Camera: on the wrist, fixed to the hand. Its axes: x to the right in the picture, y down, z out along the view.
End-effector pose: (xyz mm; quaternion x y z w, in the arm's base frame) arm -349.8 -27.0 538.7 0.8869 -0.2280 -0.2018 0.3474
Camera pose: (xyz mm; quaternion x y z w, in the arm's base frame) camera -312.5 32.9 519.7 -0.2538 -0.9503 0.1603 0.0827
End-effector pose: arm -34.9 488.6 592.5 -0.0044 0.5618 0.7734 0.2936
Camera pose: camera -19.7 468.6 523.9 -0.7367 0.0155 -0.2398 0.6321
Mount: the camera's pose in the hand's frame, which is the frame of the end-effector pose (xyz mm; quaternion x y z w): 1.5 -62.5 -37.8 -0.0668 0.2203 -0.9731 0.0121
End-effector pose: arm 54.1 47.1 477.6 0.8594 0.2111 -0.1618 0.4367
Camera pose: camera 27.4 111.5 455.7 0.1885 -0.9458 0.2235 0.1413
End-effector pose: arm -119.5 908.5 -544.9 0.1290 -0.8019 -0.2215 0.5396
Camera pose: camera -87.2 845.4 -562.5 -0.7946 -0.2495 0.5529 0.0237
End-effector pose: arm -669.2 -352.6 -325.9 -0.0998 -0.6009 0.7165 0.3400
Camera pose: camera -626.5 -318.8 -277.2 0.4030 -0.0773 -0.3843 0.8270
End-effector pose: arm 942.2 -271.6 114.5 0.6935 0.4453 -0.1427 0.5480
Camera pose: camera 883.7 -237.2 87.5 0.4301 -0.8105 0.3525 0.1840
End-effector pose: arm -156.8 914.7 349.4 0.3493 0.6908 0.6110 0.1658
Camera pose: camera -200.1 887.6 297.2 -0.8136 0.3440 -0.0308 0.4677
